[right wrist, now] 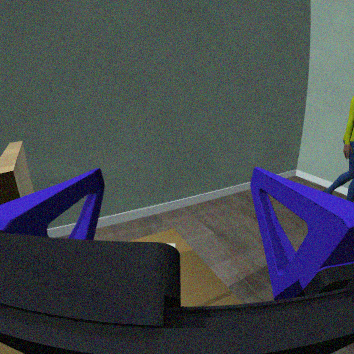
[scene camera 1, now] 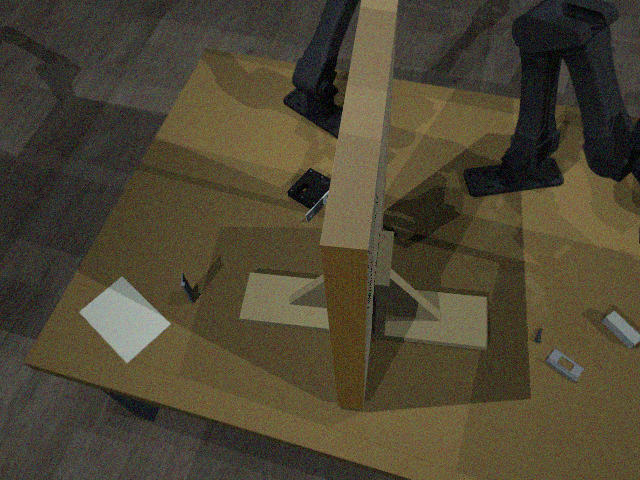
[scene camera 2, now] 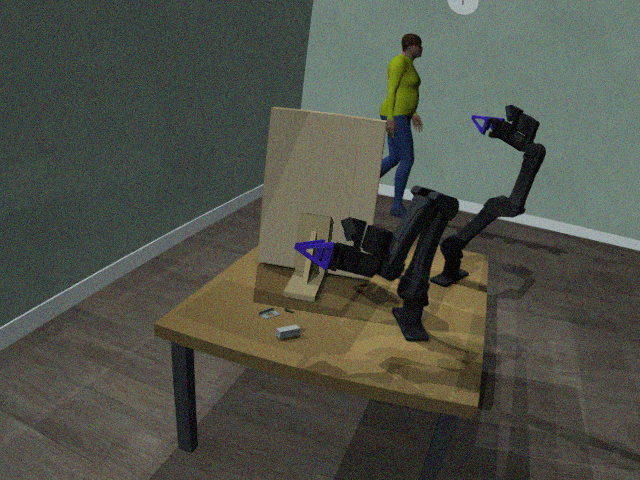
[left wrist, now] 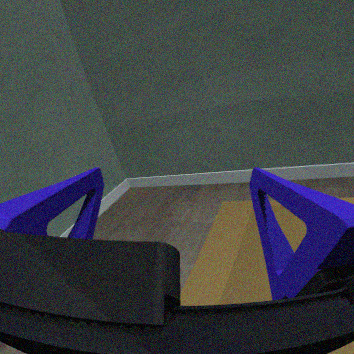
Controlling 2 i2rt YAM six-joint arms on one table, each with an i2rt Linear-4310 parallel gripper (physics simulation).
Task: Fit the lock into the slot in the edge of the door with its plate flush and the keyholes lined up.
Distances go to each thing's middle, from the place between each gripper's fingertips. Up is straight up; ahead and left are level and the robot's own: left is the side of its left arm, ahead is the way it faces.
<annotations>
I see my right gripper 430 mm short of the wooden door (scene camera 1: 354,214), 310 mm to the right of it and 330 mm above it. From my right hand the other things lie so: white square sheet (scene camera 1: 121,315): 650 mm ahead, 100 mm to the right, 620 mm below; pale stand (scene camera 1: 401,313): 430 mm ahead, 310 mm to the left, 520 mm below; black lock (scene camera 1: 317,185): 240 mm ahead, 100 mm to the left, 610 mm below.
My left hand is 190 mm short of the wooden door, 460 mm to the left of it and 20 mm below it. Round my left hand: white square sheet (400 mm ahead, 880 mm to the right, 270 mm below); pale stand (190 mm ahead, 460 mm to the right, 170 mm below); black lock (10 mm behind, 670 mm to the right, 260 mm below).
</annotations>
